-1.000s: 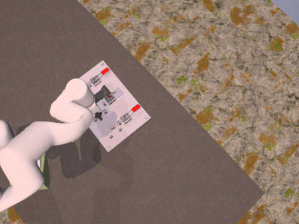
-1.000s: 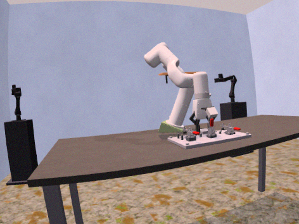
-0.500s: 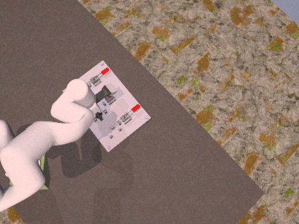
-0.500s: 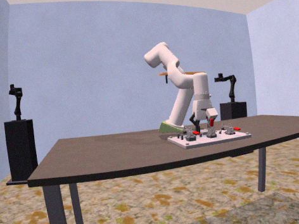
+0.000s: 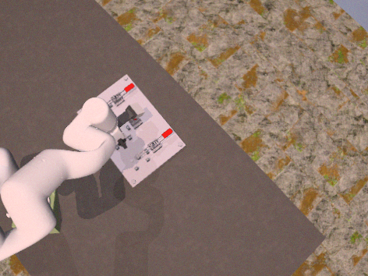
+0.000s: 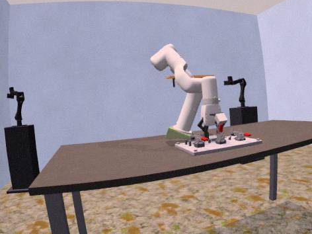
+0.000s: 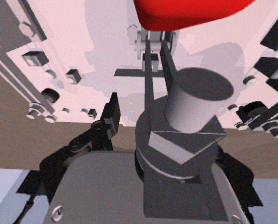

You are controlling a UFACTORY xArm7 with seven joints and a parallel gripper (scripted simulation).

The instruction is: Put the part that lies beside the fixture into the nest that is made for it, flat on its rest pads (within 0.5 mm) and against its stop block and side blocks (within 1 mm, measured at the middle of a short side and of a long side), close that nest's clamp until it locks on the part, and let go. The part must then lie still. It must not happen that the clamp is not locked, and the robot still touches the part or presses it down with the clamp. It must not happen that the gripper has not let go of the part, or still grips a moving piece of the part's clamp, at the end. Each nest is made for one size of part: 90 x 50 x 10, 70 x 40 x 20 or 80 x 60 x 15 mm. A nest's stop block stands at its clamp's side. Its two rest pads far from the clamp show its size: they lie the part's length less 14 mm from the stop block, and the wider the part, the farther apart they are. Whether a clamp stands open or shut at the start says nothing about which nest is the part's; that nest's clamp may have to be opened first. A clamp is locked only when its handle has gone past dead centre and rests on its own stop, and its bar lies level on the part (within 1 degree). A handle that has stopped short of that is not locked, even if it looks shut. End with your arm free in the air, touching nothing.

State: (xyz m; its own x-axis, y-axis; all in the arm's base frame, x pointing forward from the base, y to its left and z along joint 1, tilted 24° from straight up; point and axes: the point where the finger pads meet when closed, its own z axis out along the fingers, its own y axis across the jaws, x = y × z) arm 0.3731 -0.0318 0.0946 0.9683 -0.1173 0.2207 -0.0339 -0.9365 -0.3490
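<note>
Now: hand 1 cm above the pale grey block part. Also, from my hand: fixture plate: 5 cm ahead, 4 cm below; then toggle clamp: 12 cm to the right, 7 cm ahead, 1 cm above.
</note>
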